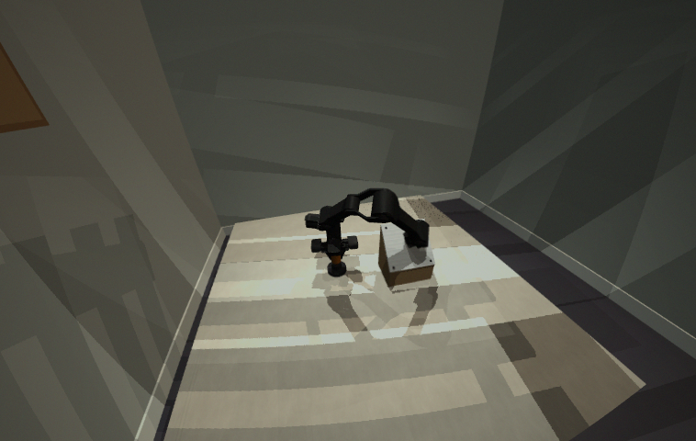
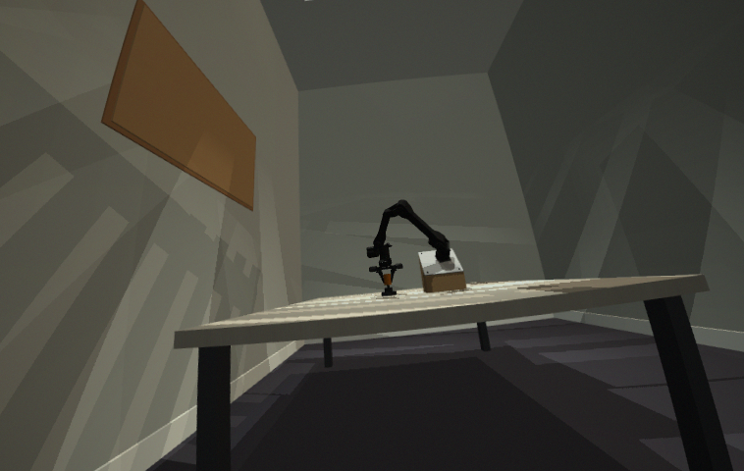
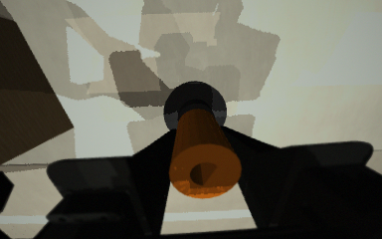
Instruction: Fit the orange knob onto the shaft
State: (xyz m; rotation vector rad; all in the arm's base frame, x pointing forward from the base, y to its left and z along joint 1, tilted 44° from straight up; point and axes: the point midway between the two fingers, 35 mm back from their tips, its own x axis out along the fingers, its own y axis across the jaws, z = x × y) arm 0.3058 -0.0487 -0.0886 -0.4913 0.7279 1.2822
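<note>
Now: the dark round pedestal 40 mm below my gripper tip. Round my gripper tip: orange knob 20 mm above.
</note>
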